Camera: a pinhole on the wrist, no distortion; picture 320 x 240 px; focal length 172.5 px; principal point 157.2 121.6 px. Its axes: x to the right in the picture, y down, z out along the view. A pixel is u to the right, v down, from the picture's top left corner.
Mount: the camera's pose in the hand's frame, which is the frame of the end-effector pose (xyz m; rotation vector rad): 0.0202 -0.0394 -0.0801 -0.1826 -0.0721 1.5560
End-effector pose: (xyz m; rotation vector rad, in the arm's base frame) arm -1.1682 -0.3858 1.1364 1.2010 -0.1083 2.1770
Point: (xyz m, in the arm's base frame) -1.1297 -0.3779 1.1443
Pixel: 164.8 131.6
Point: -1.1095 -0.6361 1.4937
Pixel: 263.6 47.1
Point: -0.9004 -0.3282 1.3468
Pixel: 90.5 56.3
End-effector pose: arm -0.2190 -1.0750 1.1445 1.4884 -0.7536 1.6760
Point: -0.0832 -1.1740 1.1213
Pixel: 128.4 139.4
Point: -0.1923 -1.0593 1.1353
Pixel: 161.3 151.4
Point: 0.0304 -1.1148 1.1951
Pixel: 39.3 80.5
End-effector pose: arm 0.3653 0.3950 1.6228 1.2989 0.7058 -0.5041
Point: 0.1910 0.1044 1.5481
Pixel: 39.9 147.2
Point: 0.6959 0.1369 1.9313
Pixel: 306.9 105.4
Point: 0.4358 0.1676 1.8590
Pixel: 238.1 165.6
